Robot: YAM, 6 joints.
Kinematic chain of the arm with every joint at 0, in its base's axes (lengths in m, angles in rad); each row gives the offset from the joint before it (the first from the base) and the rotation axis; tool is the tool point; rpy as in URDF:
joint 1: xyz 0 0 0.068 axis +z
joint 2: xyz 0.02 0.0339 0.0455 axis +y
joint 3: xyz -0.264 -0.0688 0 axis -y
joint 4: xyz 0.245 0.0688 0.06 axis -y
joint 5: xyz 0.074 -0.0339 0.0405 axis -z
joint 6: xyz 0.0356 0 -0.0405 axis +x
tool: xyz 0 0 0 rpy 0 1.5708 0
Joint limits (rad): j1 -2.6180..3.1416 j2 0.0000..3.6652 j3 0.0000..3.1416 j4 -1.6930..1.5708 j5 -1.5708..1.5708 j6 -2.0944..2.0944
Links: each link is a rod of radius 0.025 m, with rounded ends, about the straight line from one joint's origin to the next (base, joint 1, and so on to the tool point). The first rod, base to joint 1, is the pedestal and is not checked.
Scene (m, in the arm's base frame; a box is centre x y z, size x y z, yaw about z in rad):
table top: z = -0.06
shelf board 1: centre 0.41 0.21 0 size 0.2 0.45 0.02 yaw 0.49
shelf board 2: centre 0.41 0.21 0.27 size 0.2 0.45 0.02 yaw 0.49
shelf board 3: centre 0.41 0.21 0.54 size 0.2 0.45 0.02 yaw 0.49
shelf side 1: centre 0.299 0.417 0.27 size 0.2 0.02 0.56 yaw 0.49
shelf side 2: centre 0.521 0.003 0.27 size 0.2 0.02 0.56 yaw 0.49
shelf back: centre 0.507 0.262 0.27 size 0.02 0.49 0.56 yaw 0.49
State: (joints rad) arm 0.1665 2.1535 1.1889 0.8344 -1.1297 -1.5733
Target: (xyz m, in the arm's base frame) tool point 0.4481 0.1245 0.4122
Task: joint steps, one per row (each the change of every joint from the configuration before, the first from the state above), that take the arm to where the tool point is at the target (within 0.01 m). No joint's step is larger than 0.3 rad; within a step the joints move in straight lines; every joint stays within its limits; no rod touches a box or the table.
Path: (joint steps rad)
1: -0.0702 -0.1749 -0.2307 -0.0033 -0.0491 0.0000
2: -0.0703 -0.1749 -0.2308 -0.0033 -0.0491 0.0000
3: -0.0702 -0.1749 -0.2307 -0.0032 -0.0491 0.0000
4: 0.0246 -0.0845 0.2003 0.0154 0.0348 0.0000
5: 0.0246 -0.0846 0.2004 0.0155 0.0349 0.0000
6: 0.0245 -0.0846 0.2004 0.0155 0.0349 0.0000
7: 0.0589 0.2180 0.2398 -0.0099 0.0549 0.0000
8: 0.0589 0.2180 0.2399 -0.0099 0.0550 0.0000
9: 0.0589 0.2179 0.2398 -0.0100 0.0549 0.0000

